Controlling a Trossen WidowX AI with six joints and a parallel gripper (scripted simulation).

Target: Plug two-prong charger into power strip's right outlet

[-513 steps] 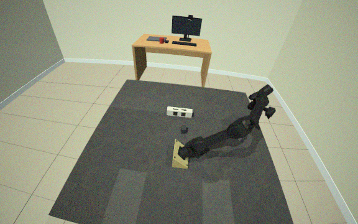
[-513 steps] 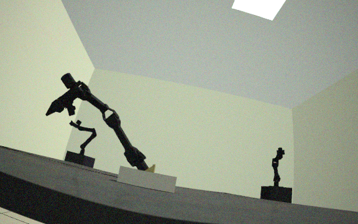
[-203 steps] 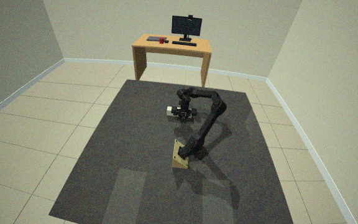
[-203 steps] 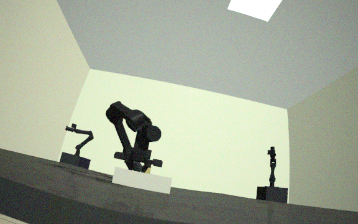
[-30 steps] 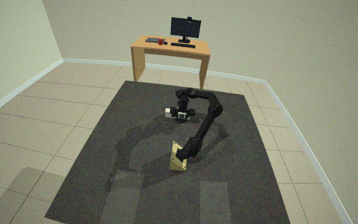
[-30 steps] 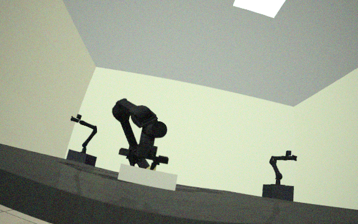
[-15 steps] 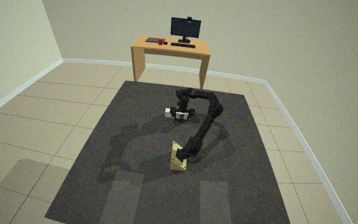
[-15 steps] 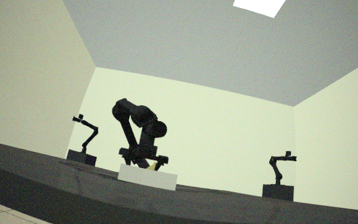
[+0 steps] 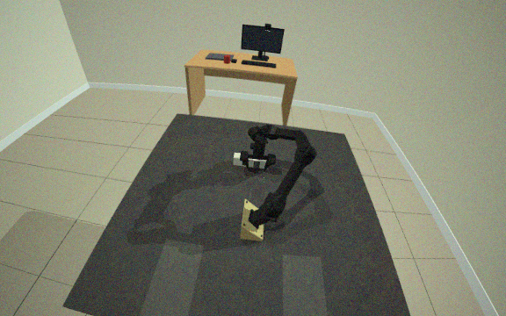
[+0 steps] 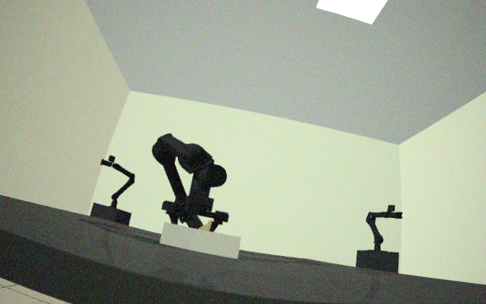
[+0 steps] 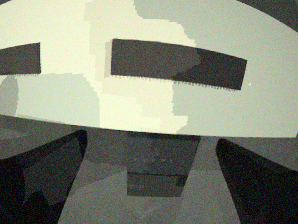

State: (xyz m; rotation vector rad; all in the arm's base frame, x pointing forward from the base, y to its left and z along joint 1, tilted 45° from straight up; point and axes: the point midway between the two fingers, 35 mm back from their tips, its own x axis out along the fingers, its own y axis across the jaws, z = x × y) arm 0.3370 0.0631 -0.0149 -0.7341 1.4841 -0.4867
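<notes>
The dark two-prong charger lies 20 mm ahead of my gripper tip and 10 mm above it.
</notes>
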